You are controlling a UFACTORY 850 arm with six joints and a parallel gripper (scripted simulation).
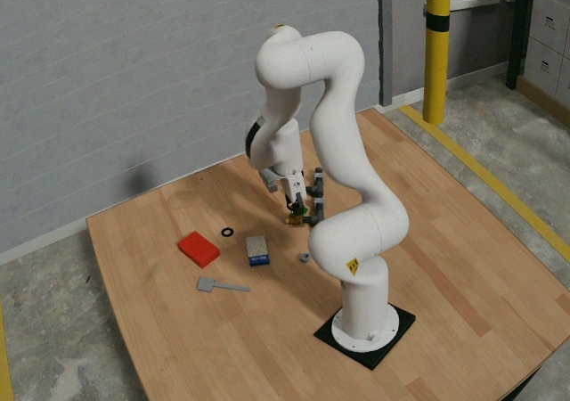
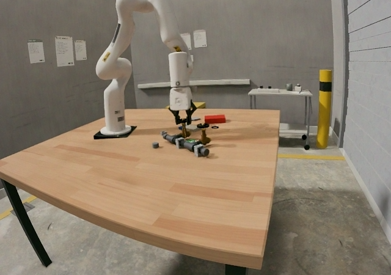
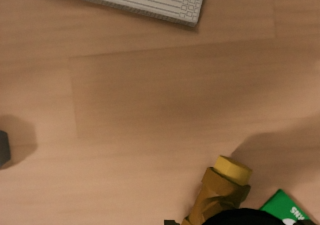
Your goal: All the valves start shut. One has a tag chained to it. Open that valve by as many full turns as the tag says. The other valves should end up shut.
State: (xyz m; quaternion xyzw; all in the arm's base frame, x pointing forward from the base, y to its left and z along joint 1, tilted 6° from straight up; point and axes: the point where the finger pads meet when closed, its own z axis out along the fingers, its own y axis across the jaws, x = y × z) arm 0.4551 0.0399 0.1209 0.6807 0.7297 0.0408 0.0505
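The green tag is 90 mm below my hand, 50 mm ahead of it and 30 mm to the right of it. Round my hand: red block: 330 mm to the left, 80 mm below; then grey paddle-shaped tool: 300 mm to the left, 160 mm behind, 90 mm below; then blue-and-grey box: 150 mm to the left, 80 mm below, 70 mm behind.
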